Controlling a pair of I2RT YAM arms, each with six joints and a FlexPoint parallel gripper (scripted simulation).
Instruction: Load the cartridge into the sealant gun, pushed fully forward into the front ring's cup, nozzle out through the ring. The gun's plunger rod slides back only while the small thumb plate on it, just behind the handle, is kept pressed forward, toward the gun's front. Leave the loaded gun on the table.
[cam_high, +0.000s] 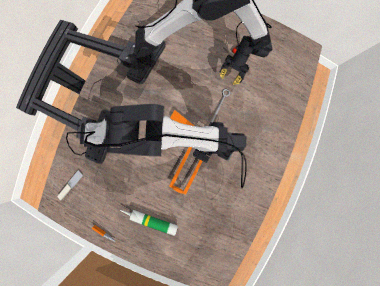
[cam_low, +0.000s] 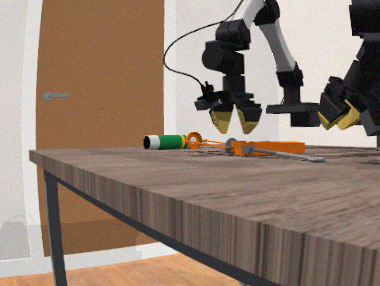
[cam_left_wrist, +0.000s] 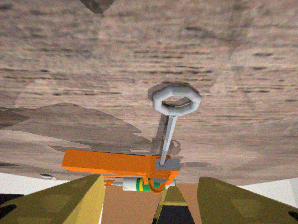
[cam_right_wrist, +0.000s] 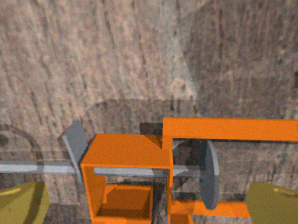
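Observation:
Now: right hand 5 cm above the grey thumb plate, 4 cm to the right of it and 2 cm past it. Round my right hand: orange sealant gun (5 cm behind, 4 cm below, 1 cm to the left); then white cartridge (44 cm to the right, 6 cm behind, 4 cm below); then grey plunger rod (12 cm to the left, 5 cm below, 2 cm behind).

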